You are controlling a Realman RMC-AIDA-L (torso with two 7-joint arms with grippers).
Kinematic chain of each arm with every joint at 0, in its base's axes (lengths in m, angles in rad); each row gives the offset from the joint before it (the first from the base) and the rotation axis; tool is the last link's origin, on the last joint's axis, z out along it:
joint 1: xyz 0 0 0.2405 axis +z
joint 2: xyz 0 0 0 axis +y
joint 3: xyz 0 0 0.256 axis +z
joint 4: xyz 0 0 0 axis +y
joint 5: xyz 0 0 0.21 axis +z
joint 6: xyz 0 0 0 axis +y
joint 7: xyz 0 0 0.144 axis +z
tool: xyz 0 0 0
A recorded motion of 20 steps. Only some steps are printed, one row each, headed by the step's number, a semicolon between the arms.
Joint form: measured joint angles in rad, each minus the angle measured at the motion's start. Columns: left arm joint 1, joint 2, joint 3, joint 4, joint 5, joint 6, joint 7; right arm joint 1, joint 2, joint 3, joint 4, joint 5, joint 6, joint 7.
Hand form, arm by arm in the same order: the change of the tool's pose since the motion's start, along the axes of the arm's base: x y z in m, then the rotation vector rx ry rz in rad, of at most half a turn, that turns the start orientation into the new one. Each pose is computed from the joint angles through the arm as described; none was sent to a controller.
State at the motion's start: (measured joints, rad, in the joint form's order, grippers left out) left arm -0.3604 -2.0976 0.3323 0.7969 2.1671 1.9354 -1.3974; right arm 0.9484 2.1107 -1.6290 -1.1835 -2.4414 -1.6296 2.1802
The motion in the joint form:
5: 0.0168 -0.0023 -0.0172 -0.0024 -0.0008 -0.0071 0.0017; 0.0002 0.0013 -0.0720 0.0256 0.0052 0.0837 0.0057
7: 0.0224 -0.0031 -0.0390 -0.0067 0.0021 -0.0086 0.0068; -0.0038 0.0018 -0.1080 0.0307 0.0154 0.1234 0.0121
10: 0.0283 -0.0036 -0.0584 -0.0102 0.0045 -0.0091 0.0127; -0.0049 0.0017 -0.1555 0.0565 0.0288 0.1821 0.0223
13: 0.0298 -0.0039 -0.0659 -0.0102 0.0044 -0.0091 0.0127; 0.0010 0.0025 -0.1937 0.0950 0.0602 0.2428 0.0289
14: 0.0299 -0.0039 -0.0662 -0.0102 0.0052 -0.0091 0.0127; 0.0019 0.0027 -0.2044 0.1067 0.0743 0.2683 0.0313
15: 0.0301 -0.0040 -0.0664 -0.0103 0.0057 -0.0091 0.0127; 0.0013 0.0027 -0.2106 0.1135 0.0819 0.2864 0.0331
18: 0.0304 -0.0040 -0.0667 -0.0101 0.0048 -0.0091 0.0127; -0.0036 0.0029 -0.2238 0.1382 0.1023 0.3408 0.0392
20: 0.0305 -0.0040 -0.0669 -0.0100 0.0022 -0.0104 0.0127; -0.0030 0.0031 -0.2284 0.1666 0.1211 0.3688 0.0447
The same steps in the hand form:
5: -0.0055 -0.0047 0.0006 0.0174 -0.0051 0.0290; 0.0014 0.0000 -0.0143 0.0137 -0.0040 0.0395
7: -0.0085 -0.0068 0.0017 0.0336 -0.0114 0.0444; 0.0013 -0.0016 -0.0212 0.0177 0.0028 0.0553
10: -0.0113 -0.0091 0.0028 0.0487 -0.0164 0.0573; 0.0044 -0.0025 -0.0312 0.0253 0.0059 0.0646
13: -0.0121 -0.0096 0.0035 0.0548 -0.0189 0.0626; 0.0060 -0.0032 -0.0415 0.0268 0.0233 0.0611
14: -0.0122 -0.0097 0.0034 0.0543 -0.0185 0.0630; 0.0058 -0.0030 -0.0449 0.0309 0.0370 0.0583
15: -0.0123 -0.0099 0.0033 0.0540 -0.0185 0.0635; 0.0059 -0.0025 -0.0469 0.0362 0.0466 0.0565
18: -0.0123 -0.0099 0.0035 0.0551 -0.0189 0.0637; 0.0082 -0.0003 -0.0522 0.0569 0.0745 0.0416
20: -0.0123 -0.0096 0.0037 0.0581 -0.0195 0.0641; 0.0115 0.0010 -0.0556 0.0659 0.0870 0.0166

